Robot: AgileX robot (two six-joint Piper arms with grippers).
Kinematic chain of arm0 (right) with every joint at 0, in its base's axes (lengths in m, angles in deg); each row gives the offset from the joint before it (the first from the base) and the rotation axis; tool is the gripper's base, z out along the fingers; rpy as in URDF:
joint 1: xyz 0 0 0.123 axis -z
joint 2: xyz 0 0 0 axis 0.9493 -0.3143 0
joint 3: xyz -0.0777 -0.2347 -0.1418 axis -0.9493 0.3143 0
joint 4: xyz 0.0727 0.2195 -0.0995 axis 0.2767 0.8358 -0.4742
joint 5: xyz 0 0 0 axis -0.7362 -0.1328 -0.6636
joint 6: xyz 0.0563 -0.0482 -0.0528 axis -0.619 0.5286 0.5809
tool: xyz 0 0 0 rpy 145.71 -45.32 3.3
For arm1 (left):
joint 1: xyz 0 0 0.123 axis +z
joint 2: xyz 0 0 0 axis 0.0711 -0.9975 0
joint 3: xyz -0.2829 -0.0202 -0.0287 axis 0.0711 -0.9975 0
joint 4: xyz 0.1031 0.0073 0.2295 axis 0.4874 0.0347 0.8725
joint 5: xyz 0 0 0 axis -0.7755 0.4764 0.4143
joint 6: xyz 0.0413 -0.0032 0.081 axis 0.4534 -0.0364 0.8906
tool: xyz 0 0 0 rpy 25.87 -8.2 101.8
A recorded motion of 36 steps. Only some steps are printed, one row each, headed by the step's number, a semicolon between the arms.
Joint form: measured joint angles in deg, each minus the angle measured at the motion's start. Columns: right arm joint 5, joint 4, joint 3, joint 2, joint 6, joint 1; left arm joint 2, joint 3, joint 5, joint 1, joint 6, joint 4.
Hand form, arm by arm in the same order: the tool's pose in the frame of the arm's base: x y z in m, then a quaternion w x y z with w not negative. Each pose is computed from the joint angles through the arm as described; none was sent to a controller.
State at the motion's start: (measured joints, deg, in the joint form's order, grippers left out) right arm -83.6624 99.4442 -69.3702 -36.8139 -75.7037 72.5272; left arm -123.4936 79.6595 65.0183 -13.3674 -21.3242 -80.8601
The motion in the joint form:
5: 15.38 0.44 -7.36 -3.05 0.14 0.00; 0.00 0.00 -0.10 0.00 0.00 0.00
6: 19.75 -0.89 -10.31 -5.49 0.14 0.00; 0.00 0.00 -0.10 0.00 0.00 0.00
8: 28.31 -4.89 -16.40 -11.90 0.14 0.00; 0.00 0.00 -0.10 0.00 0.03 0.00
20: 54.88 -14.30 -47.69 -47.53 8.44 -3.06; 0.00 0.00 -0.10 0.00 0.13 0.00
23: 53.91 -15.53 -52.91 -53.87 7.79 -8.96; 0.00 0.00 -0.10 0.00 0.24 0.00
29: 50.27 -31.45 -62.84 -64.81 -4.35 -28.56; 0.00 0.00 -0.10 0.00 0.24 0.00
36: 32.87 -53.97 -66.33 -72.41 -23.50 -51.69; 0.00 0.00 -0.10 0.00 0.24 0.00
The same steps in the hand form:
5: 0.0513 0.0251 0.2236 0.59029 0.16961 0.71813 0.32722; 0.4197 -0.0999 0.4127 0.40647 0.21638 0.87397 -0.15537
6: 0.0512 0.0295 0.2333 0.56917 0.14730 0.73926 0.32839; 0.4197 -0.0999 0.4127 0.40647 0.21638 0.87397 -0.15537
8: 0.0550 0.0359 0.2510 0.51755 0.10414 0.78827 0.31611; 0.4197 -0.0999 0.4127 0.40651 0.21661 0.87391 -0.15526
20: 0.1298 0.0521 0.3357 0.30932 -0.08226 0.90886 0.26743; 0.4197 -0.0999 0.4127 0.40664 0.21737 0.87372 -0.15491
23: 0.1513 0.0672 0.3464 0.29253 -0.12143 0.90822 0.27351; 0.4197 -0.0999 0.4127 0.40679 0.21821 0.87351 -0.15451
29: 0.1777 0.1213 0.3562 0.26452 -0.21064 0.91516 0.21942; 0.4197 -0.0999 0.4127 0.40679 0.21821 0.87351 -0.15451
36: 0.1717 0.2054 0.3578 0.36338 -0.28883 0.86162 0.20528; 0.4197 -0.0999 0.4127 0.40679 0.21821 0.87351 -0.15451

